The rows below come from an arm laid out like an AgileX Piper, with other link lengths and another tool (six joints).
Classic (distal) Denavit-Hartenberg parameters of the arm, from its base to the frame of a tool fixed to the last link. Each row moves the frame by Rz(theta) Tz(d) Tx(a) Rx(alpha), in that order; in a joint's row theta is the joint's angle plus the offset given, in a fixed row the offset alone. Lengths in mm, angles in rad.
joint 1: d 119.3; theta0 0; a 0; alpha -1.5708
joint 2: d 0; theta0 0.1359; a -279.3; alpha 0
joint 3: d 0; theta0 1.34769; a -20.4; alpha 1.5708
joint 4: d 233.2; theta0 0; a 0; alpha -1.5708
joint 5: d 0; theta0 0; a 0; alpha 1.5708
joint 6: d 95; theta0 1.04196; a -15.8; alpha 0.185
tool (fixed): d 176.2; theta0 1.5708; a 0; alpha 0
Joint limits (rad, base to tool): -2.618..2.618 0..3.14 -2.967..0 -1.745..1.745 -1.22..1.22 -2.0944..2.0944
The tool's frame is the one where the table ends.
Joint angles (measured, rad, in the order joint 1, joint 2, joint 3, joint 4, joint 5, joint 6), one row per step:
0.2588 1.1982 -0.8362 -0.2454 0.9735 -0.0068
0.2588 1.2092 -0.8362 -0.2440 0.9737 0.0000
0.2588 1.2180 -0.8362 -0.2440 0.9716 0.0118
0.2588 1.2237 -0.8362 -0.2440 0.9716 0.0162
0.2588 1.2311 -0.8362 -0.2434 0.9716 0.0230
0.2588 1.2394 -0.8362 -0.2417 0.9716 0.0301
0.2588 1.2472 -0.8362 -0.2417 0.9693 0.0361
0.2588 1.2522 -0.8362 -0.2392 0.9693 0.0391
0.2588 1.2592 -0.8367 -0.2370 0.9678 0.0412
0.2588 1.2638 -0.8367 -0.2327 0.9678 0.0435
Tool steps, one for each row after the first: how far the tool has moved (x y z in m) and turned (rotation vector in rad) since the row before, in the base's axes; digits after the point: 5 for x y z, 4 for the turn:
-0.00060 0.00026 -0.00280 0.0009 0.0104 -0.0067
-0.00007 0.00024 -0.00209 0.0026 0.0052 -0.0105
-0.00028 0.00000 -0.00139 0.0001 0.0050 -0.0041
-0.00046 0.00013 -0.00186 0.0010 0.0065 -0.0065
-0.00060 0.00035 -0.00216 0.0018 0.0076 -0.0072
0.00014 0.00022 -0.00178 0.0007 0.0047 -0.0051
-0.00046 0.00050 -0.00140 0.0020 0.0051 -0.0036
0.00004 0.00060 -0.00162 0.0015 0.0052 -0.0024
-0.00059 0.00086 -0.00143 0.0035 0.0052 -0.0036

